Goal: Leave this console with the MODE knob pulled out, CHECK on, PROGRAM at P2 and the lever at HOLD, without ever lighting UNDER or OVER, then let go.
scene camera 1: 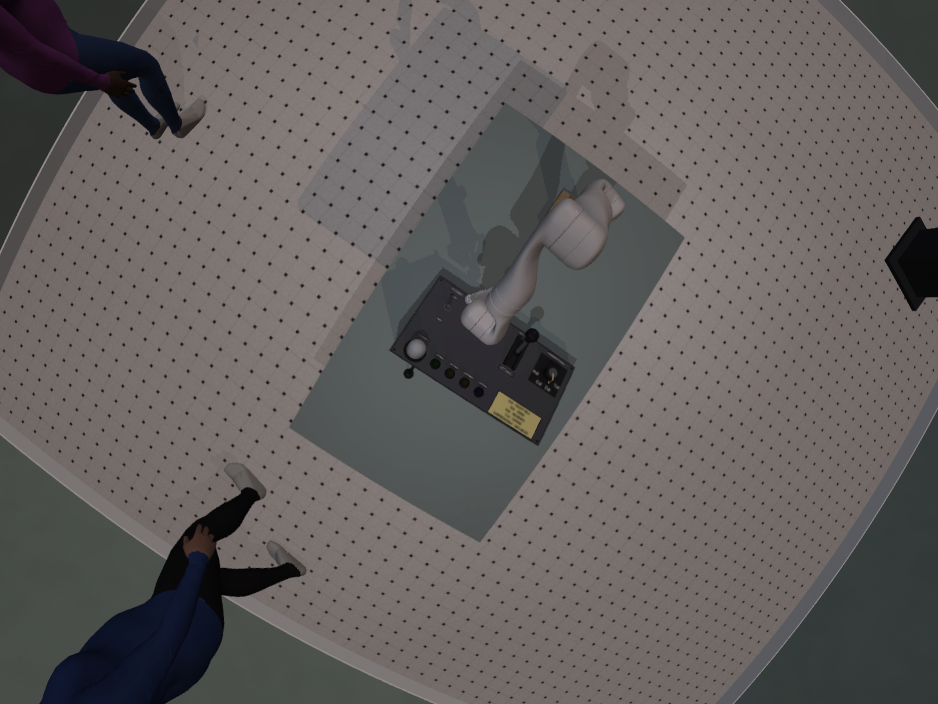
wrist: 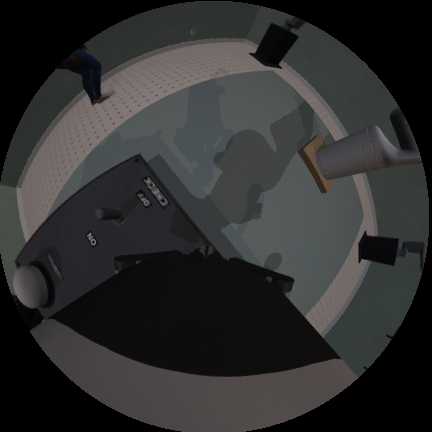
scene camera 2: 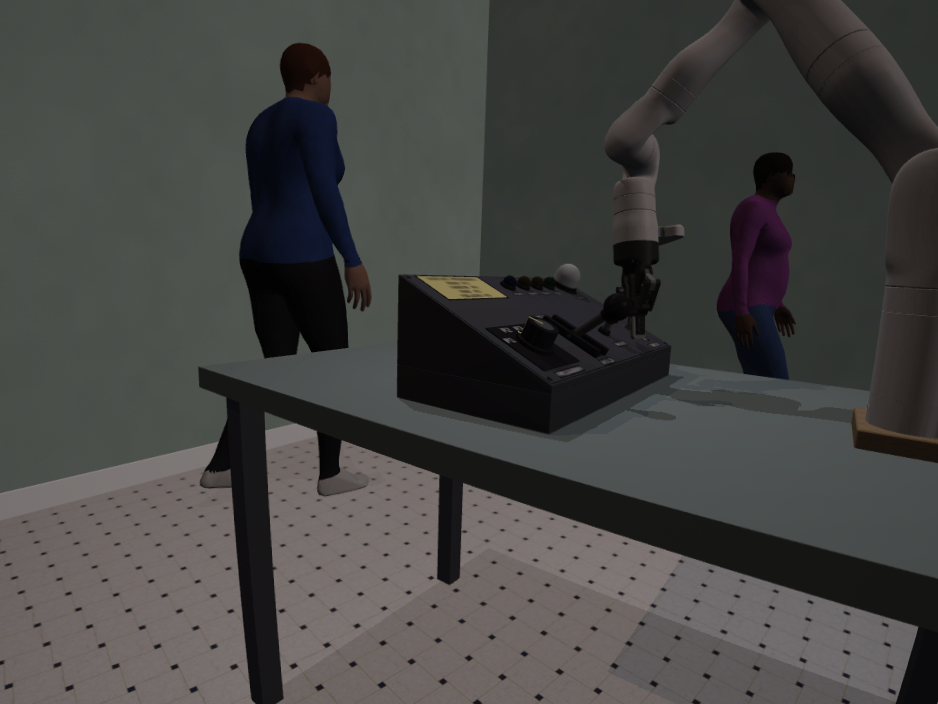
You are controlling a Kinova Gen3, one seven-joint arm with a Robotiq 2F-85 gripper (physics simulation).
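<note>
The dark sloped console (scene camera 1: 484, 365) (scene camera 2: 469, 378) (wrist: 75, 220) stands on the table. My gripper (scene camera 2: 640, 331) (wrist: 205, 253) is shut and empty, its tips low over the panel's lower part, beside the CHECK toggle (wrist: 111, 215). The toggle's tip points left in the wrist view; its setting is unclear. The lever's black ball (scene camera 1: 531, 334) (scene camera 2: 617, 306) is toward the panel's lower edge, at the slot end nearest the arm base. The PROGRAM knob (scene camera 1: 551, 374) (scene camera 2: 539, 331) is at the end; its setting is unreadable. A small dark knob (scene camera 2: 605, 330), perhaps MODE, is partly seen. Lamps (scene camera 1: 450, 373) (scene camera 2: 537, 282) look unlit.
A white ball (scene camera 1: 415, 348) (scene camera 2: 568, 275) (wrist: 32, 286) sits at the console's upper corner, and a yellow note (scene camera 1: 515, 414) (scene camera 2: 462, 287) lies on its upper face. The arm's wooden base block (scene camera 2: 894, 435) (wrist: 316, 164) stands on the table (scene camera 1: 469, 484). Two people stand beyond the table.
</note>
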